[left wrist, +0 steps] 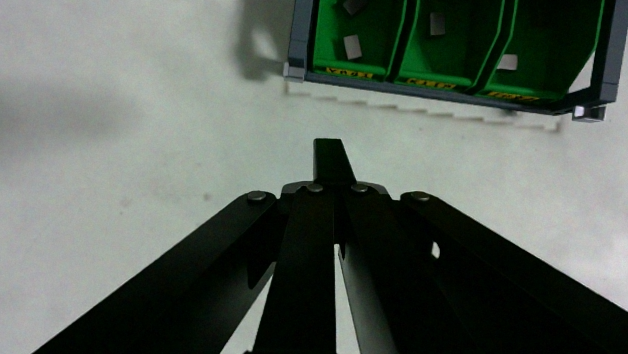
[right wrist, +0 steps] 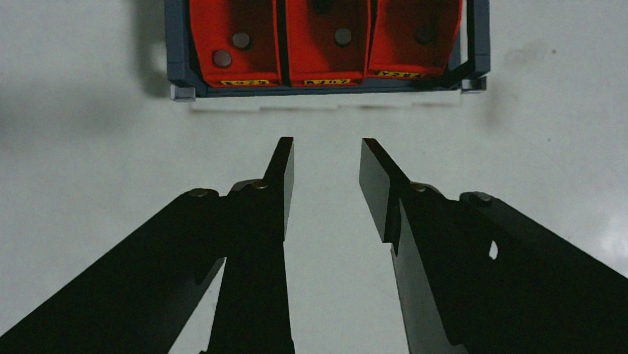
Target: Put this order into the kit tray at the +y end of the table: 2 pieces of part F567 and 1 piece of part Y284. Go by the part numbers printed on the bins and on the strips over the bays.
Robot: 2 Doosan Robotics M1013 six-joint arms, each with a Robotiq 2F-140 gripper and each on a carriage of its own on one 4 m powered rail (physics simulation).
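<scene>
My left gripper [left wrist: 326, 160] is shut with its fingers together and holds no part. It hangs over the pale surface, below a rack of green bins in its view. My right gripper [right wrist: 327, 159] is open and empty, below a rack of red bins in its view. The right red bin [right wrist: 415, 45] has a yellow strip [right wrist: 401, 75] that looks like Y284, but it is blurred; a dark round part [right wrist: 424, 35] lies in it. The middle red bin [right wrist: 325, 65] and left red bin [right wrist: 260, 60] also hold round parts. No label reads clearly as F567. The kit tray does not show.
The green bins [left wrist: 372, 25] [left wrist: 455, 50] [left wrist: 545, 65] hold small grey blocks; their strips are too blurred to read. A dark grey frame [left wrist: 299, 35] surrounds them. A similar frame [right wrist: 176, 45] surrounds the red bins, with light feet at its front corners.
</scene>
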